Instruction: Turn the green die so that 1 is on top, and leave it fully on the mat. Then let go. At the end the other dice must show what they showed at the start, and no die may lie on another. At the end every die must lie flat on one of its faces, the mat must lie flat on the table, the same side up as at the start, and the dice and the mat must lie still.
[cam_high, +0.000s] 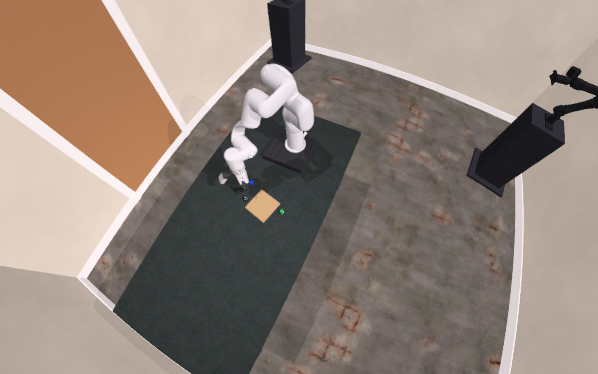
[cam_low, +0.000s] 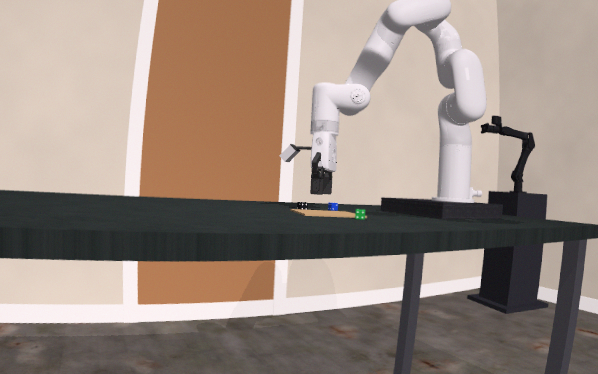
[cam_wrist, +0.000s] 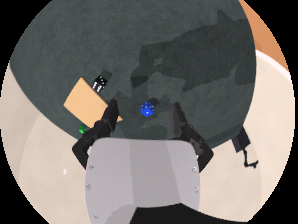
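The blue die lies 30 mm behind my hand, 10 mm to the left of it and 40 mm below it. Round my hand: tan mat (40 mm ahead, 160 mm to the left, 50 mm below); then green die (10 mm ahead, 270 mm to the left, 40 mm below); then black die (70 mm ahead, 60 mm to the left, 40 mm below).
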